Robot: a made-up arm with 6 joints. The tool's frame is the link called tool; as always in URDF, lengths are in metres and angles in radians. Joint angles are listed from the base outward.
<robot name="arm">
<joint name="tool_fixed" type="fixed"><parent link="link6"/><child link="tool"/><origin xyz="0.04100 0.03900 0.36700"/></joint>
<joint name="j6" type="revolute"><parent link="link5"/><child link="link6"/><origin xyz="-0.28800 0.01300 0.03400"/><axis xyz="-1 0 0"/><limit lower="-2.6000" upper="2.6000"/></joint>
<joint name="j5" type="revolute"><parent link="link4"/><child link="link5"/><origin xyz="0.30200 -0.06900 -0.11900"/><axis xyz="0 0 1"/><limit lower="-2.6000" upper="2.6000"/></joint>
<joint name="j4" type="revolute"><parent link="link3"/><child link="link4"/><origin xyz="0.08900 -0.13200 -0.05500"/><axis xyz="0 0 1"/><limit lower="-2.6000" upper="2.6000"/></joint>
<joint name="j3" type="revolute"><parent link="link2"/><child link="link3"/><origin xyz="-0.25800 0.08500 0.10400"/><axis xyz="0 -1 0"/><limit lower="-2.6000" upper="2.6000"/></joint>
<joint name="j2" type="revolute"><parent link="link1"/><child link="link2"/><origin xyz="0.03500 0.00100 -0.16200"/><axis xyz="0 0 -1"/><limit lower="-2.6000" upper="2.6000"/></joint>
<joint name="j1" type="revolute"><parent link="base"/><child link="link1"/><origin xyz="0.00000 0.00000 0.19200"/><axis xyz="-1 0 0"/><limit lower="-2.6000" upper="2.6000"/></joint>
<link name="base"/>
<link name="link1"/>
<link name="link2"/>
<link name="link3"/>
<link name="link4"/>
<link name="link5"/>
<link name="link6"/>
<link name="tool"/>
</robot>
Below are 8 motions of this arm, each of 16 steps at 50 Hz.
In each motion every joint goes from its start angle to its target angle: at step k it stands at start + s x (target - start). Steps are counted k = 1, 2, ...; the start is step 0. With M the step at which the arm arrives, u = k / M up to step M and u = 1 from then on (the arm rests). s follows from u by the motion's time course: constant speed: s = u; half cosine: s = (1 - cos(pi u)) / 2; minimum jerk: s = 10 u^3 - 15 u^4 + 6 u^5.
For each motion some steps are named. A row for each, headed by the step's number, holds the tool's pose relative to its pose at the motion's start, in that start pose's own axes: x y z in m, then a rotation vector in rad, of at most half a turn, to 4 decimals.
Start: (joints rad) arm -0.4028 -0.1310 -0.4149 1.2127 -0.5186 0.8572
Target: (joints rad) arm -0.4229 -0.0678 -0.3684 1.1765 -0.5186 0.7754
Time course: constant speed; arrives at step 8
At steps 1, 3, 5, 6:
1: 0.0046 -0.0038 0.0015 0.0105 0.0027 -0.0133
3: 0.0135 -0.0116 0.0044 0.0316 0.0079 -0.0398
5: 0.0220 -0.0196 0.0071 0.0528 0.0127 -0.0665
6: 0.0261 -0.0237 0.0084 0.0634 0.0149 -0.0798

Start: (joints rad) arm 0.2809 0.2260 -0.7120 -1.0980 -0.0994 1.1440
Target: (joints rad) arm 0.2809 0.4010 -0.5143 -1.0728 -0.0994 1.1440
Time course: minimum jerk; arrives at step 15
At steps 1, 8, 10, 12, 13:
1: 0.0000 -0.0002 0.0001 0.0006 0.0003 0.0000
8: 0.0022 -0.0429 0.0190 0.1254 0.0641 -0.0132
10: 0.0040 -0.0610 0.0249 0.1753 0.0908 -0.0218
12: 0.0054 -0.0732 0.0282 0.2081 0.1087 -0.0287
13: 0.0058 -0.0764 0.0289 0.2165 0.1133 -0.0305

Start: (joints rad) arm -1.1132 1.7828 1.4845 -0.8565 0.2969 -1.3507
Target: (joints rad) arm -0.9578 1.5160 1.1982 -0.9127 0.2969 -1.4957
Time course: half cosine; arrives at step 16
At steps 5, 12, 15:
5: -0.0077 -0.0414 0.0105 0.0666 0.0001 -0.0582
12: -0.0281 -0.1576 0.0256 0.2500 0.0209 -0.2165
15: -0.0319 -0.1821 0.0263 0.2880 0.0295 -0.2495

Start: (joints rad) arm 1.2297 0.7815 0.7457 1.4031 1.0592 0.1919
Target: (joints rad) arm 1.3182 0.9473 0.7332 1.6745 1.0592 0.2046
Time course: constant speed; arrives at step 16
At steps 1, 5, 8, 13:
1: 0.0058 -0.0039 -0.0007 0.0050 0.0062 0.0134
5: 0.0290 -0.0189 -0.0044 0.0260 0.0299 0.0666
8: 0.0464 -0.0296 -0.0082 0.0427 0.0467 0.1060
13: 0.0752 -0.0464 -0.0165 0.0722 0.0729 0.1705

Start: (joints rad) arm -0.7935 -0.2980 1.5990 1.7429 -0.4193 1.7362
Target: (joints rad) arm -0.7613 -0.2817 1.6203 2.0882 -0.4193 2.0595
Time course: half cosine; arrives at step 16
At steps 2, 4, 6, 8, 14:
2: -0.0060 0.0046 0.0001 -0.0129 -0.0142 -0.0020
4: -0.0230 0.0177 -0.0006 -0.0495 -0.0545 -0.0086
6: -0.0479 0.0374 -0.0038 -0.1042 -0.1144 -0.0210
8: -0.0761 0.0605 -0.0108 -0.1683 -0.1845 -0.0396
14: -0.1368 0.1149 -0.0410 -0.3204 -0.3497 -0.1018

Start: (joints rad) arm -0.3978 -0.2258 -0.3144 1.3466 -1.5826 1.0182
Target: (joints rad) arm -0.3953 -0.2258 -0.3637 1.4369 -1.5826 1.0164
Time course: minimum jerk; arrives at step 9
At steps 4, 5, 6, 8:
4: -0.0226 -0.0027 -0.0065 -0.0045 -0.0202 0.0349
5: -0.0342 -0.0046 -0.0099 -0.0065 -0.0306 0.0532
6: -0.0447 -0.0067 -0.0131 -0.0082 -0.0401 0.0697
8: -0.0557 -0.0091 -0.0165 -0.0098 -0.0500 0.0873

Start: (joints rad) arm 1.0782 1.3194 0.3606 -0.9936 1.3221 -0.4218
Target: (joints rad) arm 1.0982 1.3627 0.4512 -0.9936 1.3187 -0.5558
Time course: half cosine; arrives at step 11
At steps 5, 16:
5: -0.0158 -0.0087 -0.0016 0.0339 -0.0455 0.0021
16: -0.0365 -0.0203 -0.0054 0.0784 -0.1054 0.0092

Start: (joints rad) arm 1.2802 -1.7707 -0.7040 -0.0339 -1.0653 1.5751
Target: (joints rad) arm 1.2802 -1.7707 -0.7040 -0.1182 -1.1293 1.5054
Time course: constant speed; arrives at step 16
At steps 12, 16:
12: 0.0580 -0.0193 0.0131 0.0522 0.1112 -0.0024
16: 0.0778 -0.0257 0.0159 0.0696 0.1483 -0.0045

